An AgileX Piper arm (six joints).
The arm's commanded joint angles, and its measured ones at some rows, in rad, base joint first. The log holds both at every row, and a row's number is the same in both.
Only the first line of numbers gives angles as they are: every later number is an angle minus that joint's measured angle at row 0.
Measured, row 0:
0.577, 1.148, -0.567, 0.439, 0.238, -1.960
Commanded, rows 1 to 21:
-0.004, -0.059, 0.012, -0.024, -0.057, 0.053
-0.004, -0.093, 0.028, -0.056, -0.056, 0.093
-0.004, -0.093, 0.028, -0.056, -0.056, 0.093
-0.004, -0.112, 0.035, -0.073, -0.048, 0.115
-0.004, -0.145, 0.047, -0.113, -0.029, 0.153
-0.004, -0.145, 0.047, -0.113, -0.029, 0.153
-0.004, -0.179, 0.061, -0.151, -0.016, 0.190
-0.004, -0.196, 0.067, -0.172, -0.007, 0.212
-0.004, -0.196, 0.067, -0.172, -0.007, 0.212
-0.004, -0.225, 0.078, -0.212, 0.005, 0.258
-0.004, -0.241, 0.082, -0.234, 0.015, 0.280
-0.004, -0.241, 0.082, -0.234, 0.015, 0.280
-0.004, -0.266, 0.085, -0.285, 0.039, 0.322
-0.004, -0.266, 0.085, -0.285, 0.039, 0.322
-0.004, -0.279, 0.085, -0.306, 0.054, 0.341
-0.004, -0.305, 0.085, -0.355, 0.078, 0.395
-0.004, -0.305, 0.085, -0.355, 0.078, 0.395
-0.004, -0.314, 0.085, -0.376, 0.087, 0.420
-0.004, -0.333, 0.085, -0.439, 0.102, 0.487
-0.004, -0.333, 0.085, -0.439, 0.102, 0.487
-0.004, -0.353, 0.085, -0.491, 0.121, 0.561
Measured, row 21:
0.000, -0.314, 0.095, -0.405, 0.162, 0.460
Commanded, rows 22 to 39:
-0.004, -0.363, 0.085, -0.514, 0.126, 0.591
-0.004, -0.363, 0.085, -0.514, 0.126, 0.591
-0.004, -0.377, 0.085, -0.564, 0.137, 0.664
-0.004, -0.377, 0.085, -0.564, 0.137, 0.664
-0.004, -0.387, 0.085, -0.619, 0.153, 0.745
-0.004, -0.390, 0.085, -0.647, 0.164, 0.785
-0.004, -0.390, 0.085, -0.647, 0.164, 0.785
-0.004, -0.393, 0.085, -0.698, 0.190, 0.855
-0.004, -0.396, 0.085, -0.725, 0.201, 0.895
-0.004, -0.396, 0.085, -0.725, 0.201, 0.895
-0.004, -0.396, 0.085, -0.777, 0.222, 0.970
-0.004, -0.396, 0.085, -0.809, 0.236, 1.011
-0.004, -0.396, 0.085, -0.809, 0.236, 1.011
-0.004, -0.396, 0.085, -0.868, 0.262, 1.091
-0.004, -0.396, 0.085, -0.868, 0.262, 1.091
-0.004, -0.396, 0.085, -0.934, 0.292, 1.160
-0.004, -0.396, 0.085, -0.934, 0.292, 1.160
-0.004, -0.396, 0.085, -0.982, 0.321, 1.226
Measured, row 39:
0.000, -0.383, 0.096, -0.865, 0.336, 1.125
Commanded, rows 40 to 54:
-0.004, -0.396, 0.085, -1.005, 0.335, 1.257
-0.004, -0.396, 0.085, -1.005, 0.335, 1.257
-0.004, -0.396, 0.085, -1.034, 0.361, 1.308
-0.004, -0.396, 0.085, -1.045, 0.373, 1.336
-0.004, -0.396, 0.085, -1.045, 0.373, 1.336
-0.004, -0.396, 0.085, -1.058, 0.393, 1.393
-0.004, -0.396, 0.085, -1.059, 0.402, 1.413
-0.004, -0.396, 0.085, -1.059, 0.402, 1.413
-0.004, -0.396, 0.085, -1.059, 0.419, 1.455
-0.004, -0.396, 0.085, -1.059, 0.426, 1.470
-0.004, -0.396, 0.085, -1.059, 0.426, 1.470
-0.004, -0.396, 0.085, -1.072, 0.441, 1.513
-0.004, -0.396, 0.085, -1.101, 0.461, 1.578
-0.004, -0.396, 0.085, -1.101, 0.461, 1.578
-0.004, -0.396, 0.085, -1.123, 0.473, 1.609
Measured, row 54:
0.000, -0.383, 0.096, -1.015, 0.479, 1.523
